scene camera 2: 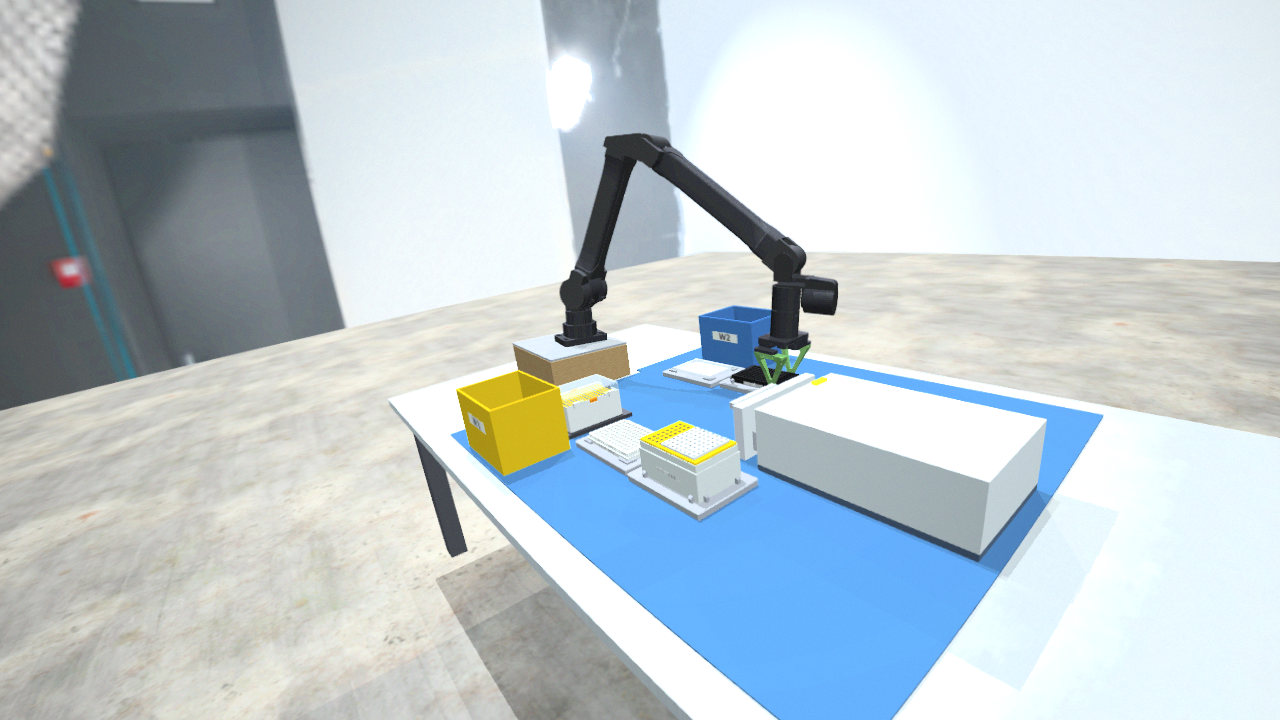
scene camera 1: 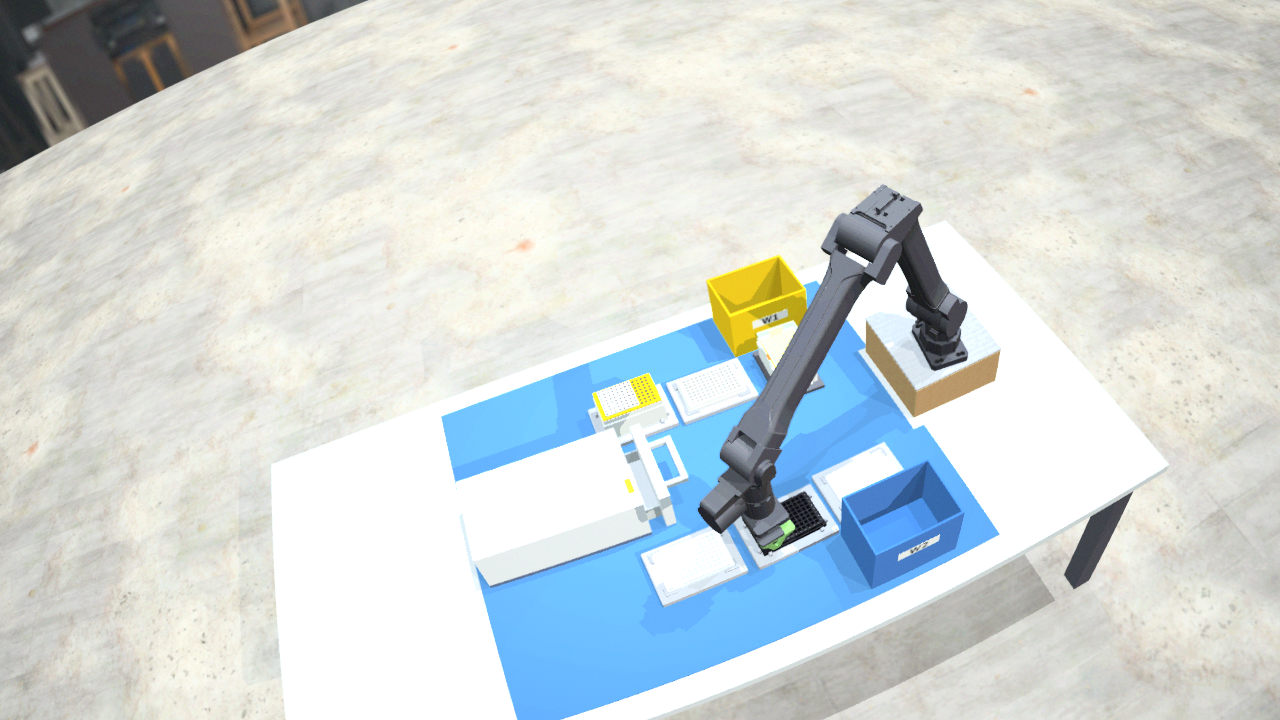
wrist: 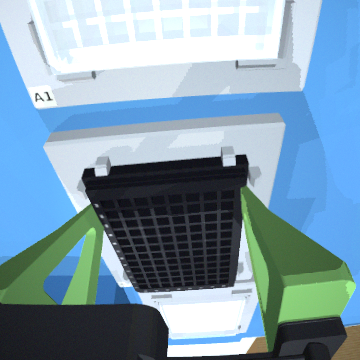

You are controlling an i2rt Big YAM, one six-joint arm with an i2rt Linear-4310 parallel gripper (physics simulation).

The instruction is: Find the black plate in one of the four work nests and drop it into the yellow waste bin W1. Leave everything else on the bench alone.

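Where they show: gripper, fingertip midpoint: (scene camera 2: 781, 380) (scene camera 1: 764, 531) (wrist: 167, 201); arm's base, link origin: (scene camera 2: 580, 340) (scene camera 1: 939, 344).
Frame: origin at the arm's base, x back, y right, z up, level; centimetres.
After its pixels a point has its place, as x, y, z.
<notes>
The black plate (scene camera 1: 807, 510) {-37.0, -24.5, -6.6} (scene camera 2: 748, 373) {-38.3, -23.3, -6.7} (wrist: 170, 240) {-42.4, -25.6, -6.8}, a dark grid of wells, lies level in the middle white nest (wrist: 165, 141) {-49.0, -26.4, -8.2} of the row beside the blue bin, with the nest's small corner clips around it. My gripper (scene camera 1: 776, 537) {-45.6, -26.1, -7.2} (scene camera 2: 778, 377) {-45.6, -26.1, -7.2} (wrist: 167, 201) {-45.6, -26.1, -7.2} points down over it. Its green fingers are shut on the plate's two long sides, touching them in the wrist view. The yellow bin W1 (scene camera 1: 735, 327) {-38.7, 20.5, -0.8} (scene camera 2: 528, 436) {-40.6, 27.8, -4.1} stands across the mat from the plate, open at the top; its inside shows no object in scene camera 1.
The blue bin W2 (scene camera 1: 866, 544) {-30.9, -39.8, 1.3} (scene camera 2: 713, 351) {-19.1, -28.1, -6.4} stands near the plate. Nests with white plates (scene camera 1: 693, 562) {-59.4, -28.7, -6.8} (scene camera 1: 854, 474) {-26.0, -19.2, -7.4} flank it. A long white machine (scene camera 1: 554, 501) {-81.1, -13.5, 0.8} (scene camera 2: 895, 447) {-88.8, -3.5, 0.8}, a yellow-topped tip rack (scene camera 1: 626, 398) {-64.2, 9.5, -1.7} (scene camera 2: 689, 465) {-69.6, 13.8, -2.8} and a pale box (scene camera 2: 595, 410) {-34.2, 12.3, -5.9} beside W1 also stand on the mat.
</notes>
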